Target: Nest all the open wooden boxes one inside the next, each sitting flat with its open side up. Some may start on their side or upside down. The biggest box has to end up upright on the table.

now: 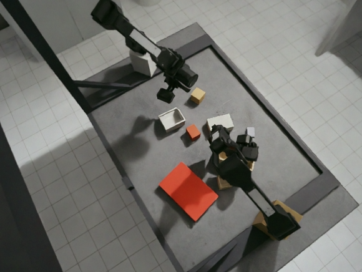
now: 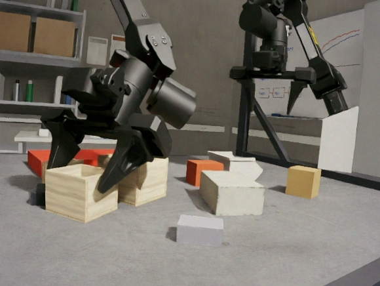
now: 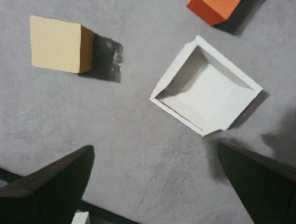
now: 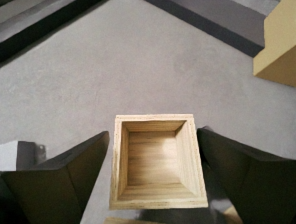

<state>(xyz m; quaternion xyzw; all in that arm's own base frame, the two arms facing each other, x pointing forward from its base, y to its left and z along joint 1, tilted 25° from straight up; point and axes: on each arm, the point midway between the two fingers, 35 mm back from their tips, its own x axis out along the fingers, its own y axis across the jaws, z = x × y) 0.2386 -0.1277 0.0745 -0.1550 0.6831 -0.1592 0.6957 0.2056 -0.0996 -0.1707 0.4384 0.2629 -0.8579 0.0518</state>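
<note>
My right hand is 50 mm above the medium wooden box. From my right hand the other things lie so: dark block (50 mm behind, 50 mm to the right, 50 mm below); then small wooden box (120 mm behind, 10 mm to the right, 50 mm below); then large wooden box (50 mm behind, 80 mm to the left, 40 mm below).
</note>
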